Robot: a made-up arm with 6 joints. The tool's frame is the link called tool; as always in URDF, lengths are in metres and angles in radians. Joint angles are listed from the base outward.
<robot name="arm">
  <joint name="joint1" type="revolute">
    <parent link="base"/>
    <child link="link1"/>
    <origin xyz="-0.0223 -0.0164 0.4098" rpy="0 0 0"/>
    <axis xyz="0 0 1"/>
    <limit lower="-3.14" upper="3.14"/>
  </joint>
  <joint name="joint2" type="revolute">
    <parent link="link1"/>
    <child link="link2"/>
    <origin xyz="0.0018 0.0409 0.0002" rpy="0 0 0"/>
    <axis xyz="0 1 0"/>
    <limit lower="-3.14" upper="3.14"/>
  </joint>
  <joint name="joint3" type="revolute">
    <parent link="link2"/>
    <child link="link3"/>
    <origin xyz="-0.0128 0.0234 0.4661" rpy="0 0 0"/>
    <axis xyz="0 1 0"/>
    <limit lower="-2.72" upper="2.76"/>
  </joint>
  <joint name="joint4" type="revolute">
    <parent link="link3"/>
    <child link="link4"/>
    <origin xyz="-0.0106 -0.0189 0.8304" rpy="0 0 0"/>
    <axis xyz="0 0 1"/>
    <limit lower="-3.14" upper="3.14"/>
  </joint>
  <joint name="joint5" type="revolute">
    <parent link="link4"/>
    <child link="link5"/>
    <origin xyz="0.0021 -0.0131 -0.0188" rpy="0 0 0"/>
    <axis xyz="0 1 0"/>
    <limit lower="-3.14" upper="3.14"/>
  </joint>
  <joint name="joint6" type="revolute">
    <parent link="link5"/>
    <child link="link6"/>
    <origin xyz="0.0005 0.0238 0.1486" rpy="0 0 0"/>
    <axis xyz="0 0 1"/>
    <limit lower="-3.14" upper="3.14"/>
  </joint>
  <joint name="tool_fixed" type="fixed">
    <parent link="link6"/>
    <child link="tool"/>
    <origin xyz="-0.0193 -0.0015 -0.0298" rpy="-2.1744 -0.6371 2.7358"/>
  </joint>
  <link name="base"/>
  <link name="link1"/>
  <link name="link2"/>
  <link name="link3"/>
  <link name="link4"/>
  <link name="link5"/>
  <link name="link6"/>
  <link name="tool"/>
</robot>
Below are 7 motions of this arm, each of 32 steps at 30 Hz.
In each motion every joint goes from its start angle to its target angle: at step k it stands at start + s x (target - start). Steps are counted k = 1, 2, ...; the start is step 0. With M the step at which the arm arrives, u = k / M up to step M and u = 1 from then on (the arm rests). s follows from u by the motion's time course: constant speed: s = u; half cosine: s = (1 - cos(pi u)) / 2; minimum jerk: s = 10 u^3 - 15 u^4 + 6 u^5.
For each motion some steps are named. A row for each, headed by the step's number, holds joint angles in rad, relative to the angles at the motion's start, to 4 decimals.
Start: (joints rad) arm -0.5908 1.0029 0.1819 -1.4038 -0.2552 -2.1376
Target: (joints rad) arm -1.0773 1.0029 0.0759 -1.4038 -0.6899 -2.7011
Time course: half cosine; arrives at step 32
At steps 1, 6, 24, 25, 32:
1: -0.0012 0.0000 -0.0003 0.0000 -0.0010 -0.0014
6: -0.0410 0.0000 -0.0089 0.0000 -0.0366 -0.0475
24: -0.4153 0.0000 -0.0905 0.0000 -0.3710 -0.4810
25: -0.4313 0.0000 -0.0940 0.0000 -0.3854 -0.4995
32: -0.4865 0.0000 -0.1060 0.0000 -0.4347 -0.5635

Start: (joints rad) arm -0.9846 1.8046 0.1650 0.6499 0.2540 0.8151
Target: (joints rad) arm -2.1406 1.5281 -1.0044 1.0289 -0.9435 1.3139
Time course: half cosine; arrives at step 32
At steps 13, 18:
13: -0.4102 -0.0981 -0.4150 0.1345 -0.4249 0.1770
18: -0.6908 -0.1652 -0.6988 0.2265 -0.7156 0.2981

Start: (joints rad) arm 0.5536 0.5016 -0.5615 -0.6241 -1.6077 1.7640
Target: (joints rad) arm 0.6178 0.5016 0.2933 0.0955 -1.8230 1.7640
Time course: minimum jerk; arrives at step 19
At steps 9, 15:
9: 0.0289 0.0000 0.3853 0.3244 -0.0970 0.0000
15: 0.0599 0.0000 0.7981 0.6719 -0.2010 0.0000

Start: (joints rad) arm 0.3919 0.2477 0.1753 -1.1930 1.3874 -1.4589
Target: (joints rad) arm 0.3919 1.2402 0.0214 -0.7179 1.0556 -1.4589
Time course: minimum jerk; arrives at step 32
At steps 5, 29, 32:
5: 0.0000 0.0295 -0.0046 0.0141 -0.0099 0.0000
29: 0.0000 0.9854 -0.1528 0.4717 -0.3294 0.0000
32: 0.0000 0.9925 -0.1539 0.4751 -0.3318 0.0000

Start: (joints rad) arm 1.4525 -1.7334 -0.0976 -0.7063 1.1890 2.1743
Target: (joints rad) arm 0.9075 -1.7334 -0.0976 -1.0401 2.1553 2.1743
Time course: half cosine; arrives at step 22
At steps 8, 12, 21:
8: -0.1593 0.0000 0.0000 -0.0976 0.2824 0.0000
12: -0.3113 0.0000 0.0000 -0.1907 0.5519 0.0000
21: -0.5422 0.0000 0.0000 -0.3321 0.9614 0.0000

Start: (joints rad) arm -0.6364 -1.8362 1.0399 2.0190 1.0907 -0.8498
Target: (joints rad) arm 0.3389 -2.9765 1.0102 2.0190 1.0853 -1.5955
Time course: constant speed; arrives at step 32
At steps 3, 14, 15, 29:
3: 0.0914 -0.1069 -0.0028 0.0000 -0.0005 -0.0699
14: 0.4267 -0.4989 -0.0130 0.0000 -0.0024 -0.3262
15: 0.4572 -0.5345 -0.0139 0.0000 -0.0025 -0.3495
29: 0.8839 -1.0334 -0.0269 0.0000 -0.0049 -0.6758

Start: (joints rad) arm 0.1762 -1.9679 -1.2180 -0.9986 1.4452 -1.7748
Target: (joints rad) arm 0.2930 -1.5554 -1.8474 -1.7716 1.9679 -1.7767
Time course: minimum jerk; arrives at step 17
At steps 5, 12, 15, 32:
5: 0.0181 0.0641 -0.0978 -0.1201 0.0812 -0.0003
12: 0.0987 0.3484 -0.5316 -0.6529 0.4415 -0.0016
15: 0.1152 0.4069 -0.6209 -0.7625 0.5156 -0.0019
32: 0.1168 0.4125 -0.6294 -0.7730 0.5227 -0.0019

